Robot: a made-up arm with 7 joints. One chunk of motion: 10 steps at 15 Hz.
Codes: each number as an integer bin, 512 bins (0 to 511) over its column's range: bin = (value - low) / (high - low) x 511, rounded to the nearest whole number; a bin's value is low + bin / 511 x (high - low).
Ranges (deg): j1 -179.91..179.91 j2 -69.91..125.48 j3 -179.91..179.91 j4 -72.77..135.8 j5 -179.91..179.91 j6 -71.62..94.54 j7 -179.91..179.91
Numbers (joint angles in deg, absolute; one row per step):
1: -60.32 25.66 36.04 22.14 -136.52 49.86 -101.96
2: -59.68 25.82 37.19 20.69 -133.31 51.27 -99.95
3: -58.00 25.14 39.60 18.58 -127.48 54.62 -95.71
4: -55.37 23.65 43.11 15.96 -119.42 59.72 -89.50
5: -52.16 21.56 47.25 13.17 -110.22 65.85 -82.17
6: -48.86 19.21 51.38 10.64 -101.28 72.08 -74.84
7: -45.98 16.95 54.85 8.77 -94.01 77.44 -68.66
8: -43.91 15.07 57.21 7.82 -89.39 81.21 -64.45
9: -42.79 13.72 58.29 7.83 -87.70 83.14 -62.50
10: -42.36 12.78 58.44 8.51 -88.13 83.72 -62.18
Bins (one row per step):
1: 170 250 307 233 62 374 111
2: 171 250 308 229 66 378 114
3: 173 249 312 224 74 388 120
4: 177 245 317 217 86 404 128
5: 181 239 323 211 99 423 139
6: 186 233 328 204 112 442 149
7: 190 227 333 200 122 458 158
8: 193 222 337 197 129 470 164
9: 195 219 338 197 131 476 167
10: 195 216 338 199 130 478 167

